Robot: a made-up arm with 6 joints.
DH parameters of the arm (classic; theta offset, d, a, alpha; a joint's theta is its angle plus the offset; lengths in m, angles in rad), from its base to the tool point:
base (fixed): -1.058 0 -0.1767 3.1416
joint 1: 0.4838 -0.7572 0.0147 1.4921
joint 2: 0 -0.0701 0.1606 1.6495
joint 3: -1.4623 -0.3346 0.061 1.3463
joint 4: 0 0.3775 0.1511 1.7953
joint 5: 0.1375 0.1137 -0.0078 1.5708
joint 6: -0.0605 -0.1 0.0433 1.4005
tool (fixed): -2.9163 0.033 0 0
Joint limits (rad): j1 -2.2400..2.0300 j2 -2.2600..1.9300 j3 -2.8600..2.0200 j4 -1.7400..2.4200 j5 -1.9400..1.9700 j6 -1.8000..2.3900
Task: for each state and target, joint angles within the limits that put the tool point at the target. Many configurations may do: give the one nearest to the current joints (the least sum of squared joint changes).
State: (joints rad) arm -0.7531 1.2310 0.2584 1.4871 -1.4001 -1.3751
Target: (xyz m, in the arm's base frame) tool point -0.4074 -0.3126 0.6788
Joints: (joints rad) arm -1.1828 1.3035 0.7044 0.8374 -1.2334 -1.6199
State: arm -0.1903 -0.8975 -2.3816 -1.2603 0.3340 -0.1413
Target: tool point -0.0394 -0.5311 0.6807
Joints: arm 0.3773 -0.5139 -2.5057 -1.3146 0.3968 -0.1626
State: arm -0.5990 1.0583 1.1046 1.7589 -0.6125 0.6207
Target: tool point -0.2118 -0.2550 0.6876
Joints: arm -1.0596 0.9267 1.0717 1.9041 -0.7484 0.6371
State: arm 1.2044 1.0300 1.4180 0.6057 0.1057 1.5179
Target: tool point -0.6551 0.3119 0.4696
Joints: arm 0.7785 0.4845 1.3150 1.1879 -0.0709 1.4026
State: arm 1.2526 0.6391 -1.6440 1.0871 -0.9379 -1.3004
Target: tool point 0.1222 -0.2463 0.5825
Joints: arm 1.3869 0.9050 -1.9562 0.4654 -0.8644 -1.5325
